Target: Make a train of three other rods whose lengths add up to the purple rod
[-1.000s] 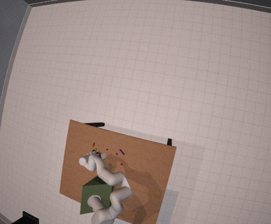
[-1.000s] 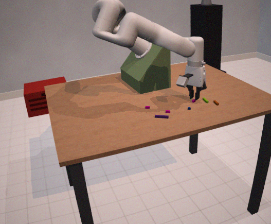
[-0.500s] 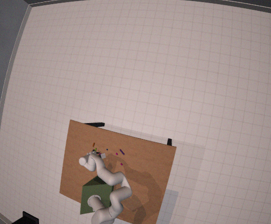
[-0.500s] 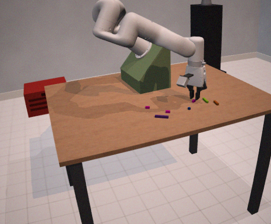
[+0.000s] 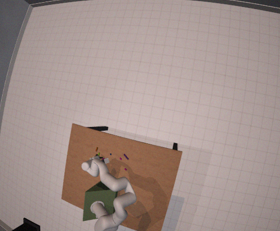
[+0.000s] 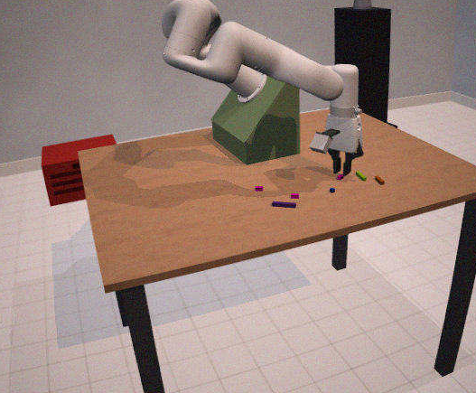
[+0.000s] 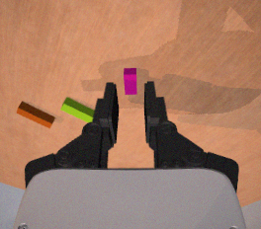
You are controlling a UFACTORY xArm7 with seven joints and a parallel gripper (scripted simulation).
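Right now the lime rod is 30 mm ahead of my hand, 50 mm to the left of it and 30 mm below it. The rest, counted from my hand: blue rod: 60 mm ahead, 80 mm to the right, 30 mm below; orange rod: 80 mm ahead, 70 mm to the left, 30 mm below; purple rod: 60 mm ahead, 230 mm to the right, 30 mm below.
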